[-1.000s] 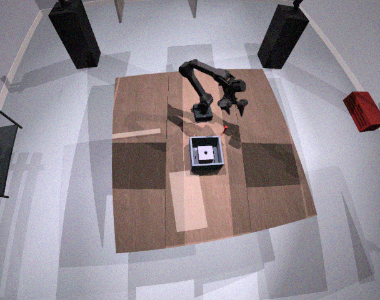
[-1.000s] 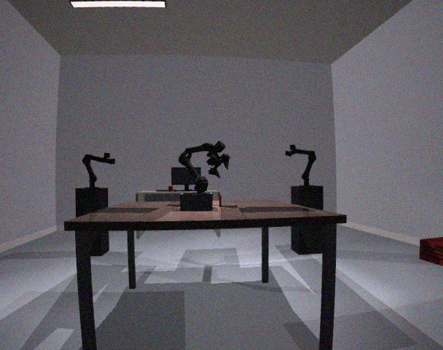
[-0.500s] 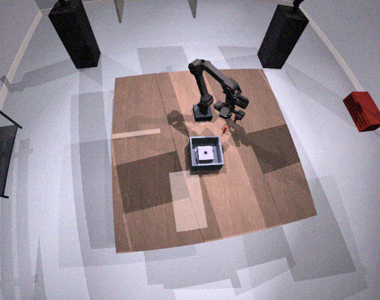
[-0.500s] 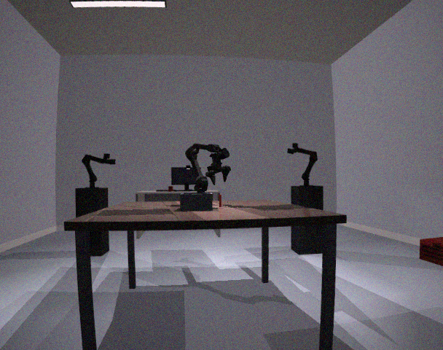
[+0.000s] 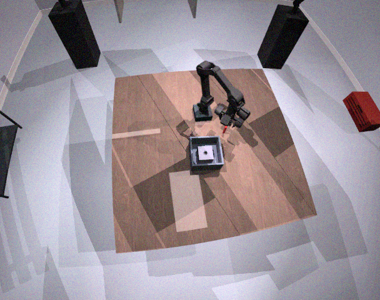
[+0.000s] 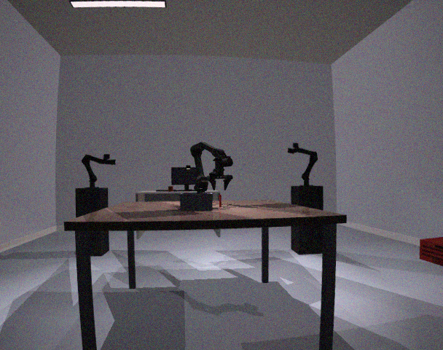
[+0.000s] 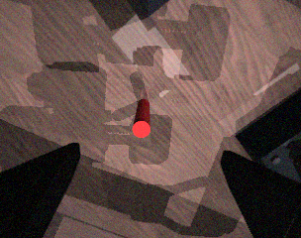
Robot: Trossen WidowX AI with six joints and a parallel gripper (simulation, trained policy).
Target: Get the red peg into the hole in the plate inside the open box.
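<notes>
The red peg is 10 mm ahead of my gripper tip and 70 mm below it. Round my gripper tip: plate (170 mm ahead, 150 mm to the right, 60 mm below); then box (170 mm ahead, 150 mm to the right, 80 mm below).
</notes>
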